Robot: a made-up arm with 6 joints. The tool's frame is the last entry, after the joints. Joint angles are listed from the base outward. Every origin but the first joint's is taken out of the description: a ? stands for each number. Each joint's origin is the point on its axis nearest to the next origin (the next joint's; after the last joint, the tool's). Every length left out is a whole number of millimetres.
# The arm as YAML. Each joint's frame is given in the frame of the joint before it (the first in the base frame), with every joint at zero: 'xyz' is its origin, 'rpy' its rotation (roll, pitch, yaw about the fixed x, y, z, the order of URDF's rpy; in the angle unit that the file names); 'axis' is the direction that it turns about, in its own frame. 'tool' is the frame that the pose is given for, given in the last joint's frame.
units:
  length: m
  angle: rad
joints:
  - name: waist
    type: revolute
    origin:
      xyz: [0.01, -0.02, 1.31]
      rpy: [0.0, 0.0, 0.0]
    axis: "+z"
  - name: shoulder
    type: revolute
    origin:
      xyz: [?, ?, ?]
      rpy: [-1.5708, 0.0, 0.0]
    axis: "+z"
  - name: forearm
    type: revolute
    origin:
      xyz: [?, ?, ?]
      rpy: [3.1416, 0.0, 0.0]
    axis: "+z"
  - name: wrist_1
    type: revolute
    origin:
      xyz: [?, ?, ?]
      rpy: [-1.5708, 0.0, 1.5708]
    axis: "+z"
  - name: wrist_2
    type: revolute
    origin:
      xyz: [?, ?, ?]
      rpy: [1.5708, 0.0, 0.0]
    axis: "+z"
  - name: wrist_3
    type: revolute
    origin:
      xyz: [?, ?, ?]
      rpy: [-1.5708, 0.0, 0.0]
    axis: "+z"
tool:
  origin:
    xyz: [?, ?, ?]
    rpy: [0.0, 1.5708, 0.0]
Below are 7 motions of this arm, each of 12 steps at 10 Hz.
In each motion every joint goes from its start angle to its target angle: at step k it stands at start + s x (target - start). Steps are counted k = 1, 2, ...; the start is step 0. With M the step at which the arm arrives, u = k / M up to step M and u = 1 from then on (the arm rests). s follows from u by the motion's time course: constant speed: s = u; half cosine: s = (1 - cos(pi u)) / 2; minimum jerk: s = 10 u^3 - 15 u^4 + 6 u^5.
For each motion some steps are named. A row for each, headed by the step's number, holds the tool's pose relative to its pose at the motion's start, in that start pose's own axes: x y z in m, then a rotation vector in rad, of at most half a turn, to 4 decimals.
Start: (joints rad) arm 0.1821 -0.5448 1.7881 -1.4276 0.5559 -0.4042
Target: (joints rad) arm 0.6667 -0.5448 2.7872 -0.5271 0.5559 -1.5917
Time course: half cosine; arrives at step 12
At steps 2, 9, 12:
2: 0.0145 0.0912 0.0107 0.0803 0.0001 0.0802
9: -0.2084 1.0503 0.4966 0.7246 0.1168 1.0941
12: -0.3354 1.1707 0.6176 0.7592 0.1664 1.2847

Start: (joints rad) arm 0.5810 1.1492 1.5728 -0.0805 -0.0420 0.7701
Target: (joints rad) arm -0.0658 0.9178 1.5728 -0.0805 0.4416 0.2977
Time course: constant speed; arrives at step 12
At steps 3, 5, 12:
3: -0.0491 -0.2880 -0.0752 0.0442 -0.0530 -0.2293
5: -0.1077 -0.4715 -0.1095 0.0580 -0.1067 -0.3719
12: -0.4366 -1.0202 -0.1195 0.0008 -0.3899 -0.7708

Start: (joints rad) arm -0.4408 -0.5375 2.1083 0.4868 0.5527 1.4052
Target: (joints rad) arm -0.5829 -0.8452 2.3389 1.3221 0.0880 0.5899
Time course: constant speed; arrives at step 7
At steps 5, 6, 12:
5: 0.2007 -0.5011 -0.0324 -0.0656 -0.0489 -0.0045
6: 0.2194 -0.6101 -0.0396 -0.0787 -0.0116 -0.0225
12: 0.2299 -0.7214 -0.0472 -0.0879 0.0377 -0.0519

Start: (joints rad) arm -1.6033 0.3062 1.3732 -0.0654 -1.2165 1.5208
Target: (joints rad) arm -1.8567 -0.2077 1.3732 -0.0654 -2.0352 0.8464
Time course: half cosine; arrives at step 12
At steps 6, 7, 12:
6: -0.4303 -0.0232 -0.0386 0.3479 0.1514 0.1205
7: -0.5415 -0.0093 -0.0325 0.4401 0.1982 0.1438
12: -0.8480 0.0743 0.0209 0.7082 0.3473 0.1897

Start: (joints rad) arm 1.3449 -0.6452 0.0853 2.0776 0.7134 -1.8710
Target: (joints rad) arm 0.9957 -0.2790 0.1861 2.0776 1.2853 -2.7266
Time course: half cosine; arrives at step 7
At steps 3, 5, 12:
3: 0.0286 -0.1007 -0.1671 0.3770 0.2238 0.0893
5: -0.0010 -0.2131 -0.3591 0.8272 0.4798 0.1040
12: -0.0349 -0.2611 -0.4436 1.0374 0.5927 0.0853

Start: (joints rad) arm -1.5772 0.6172 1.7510 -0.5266 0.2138 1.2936
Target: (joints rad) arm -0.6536 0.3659 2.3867 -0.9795 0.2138 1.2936
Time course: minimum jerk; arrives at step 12
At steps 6, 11, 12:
6: -0.0890 -0.3825 0.4753 0.7349 -0.2648 -0.2294
11: -0.3072 -0.8948 0.4083 1.4631 -0.4385 -0.5280
12: -0.3098 -0.8992 0.4049 1.4704 -0.4398 -0.5316

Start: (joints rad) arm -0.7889 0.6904 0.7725 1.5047 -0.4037 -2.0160
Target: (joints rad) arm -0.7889 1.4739 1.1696 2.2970 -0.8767 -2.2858
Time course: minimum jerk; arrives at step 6
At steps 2, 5, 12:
2: 0.0563 -0.0644 -0.1358 -0.1285 -0.0443 -0.0869
5: 0.1144 -0.3365 -0.6317 -0.5691 -0.2934 -0.1742
12: 0.1113 -0.3504 -0.6547 -0.5876 -0.3069 -0.1686

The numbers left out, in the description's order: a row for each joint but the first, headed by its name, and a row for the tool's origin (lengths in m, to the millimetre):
shoulder: 0.15 -0.04 0.0
forearm: -0.02 -0.5 0.0
wrist_1: 1.17 0.11 0.0
wrist_2: 0.01 0.02 0.0
wrist_3: 0.0 -0.12 0.0
tool: 0.02 -0.03 0.0

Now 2 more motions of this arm.
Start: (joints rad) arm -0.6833 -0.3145 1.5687 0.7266 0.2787 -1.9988
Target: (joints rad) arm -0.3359 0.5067 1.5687 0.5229 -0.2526 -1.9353
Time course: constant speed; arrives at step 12
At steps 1, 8, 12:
1: -0.0254 -0.1238 -0.0241 0.0480 -0.0176 -0.1029
8: -0.3957 -0.8287 -0.4039 0.3656 -0.0406 -0.8360
12: -0.7176 -1.0375 -0.7460 0.5225 0.0374 -1.2572

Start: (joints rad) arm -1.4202 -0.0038 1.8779 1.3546 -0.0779 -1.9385
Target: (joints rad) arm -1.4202 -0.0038 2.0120 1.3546 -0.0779 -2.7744
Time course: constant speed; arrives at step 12
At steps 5, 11, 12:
5: -0.0076 0.0340 0.0486 0.3524 -0.0406 0.0385
11: -0.0203 0.0799 0.1054 0.7746 -0.0713 0.1035
12: -0.0229 0.0880 0.1149 0.8448 -0.0742 0.1161

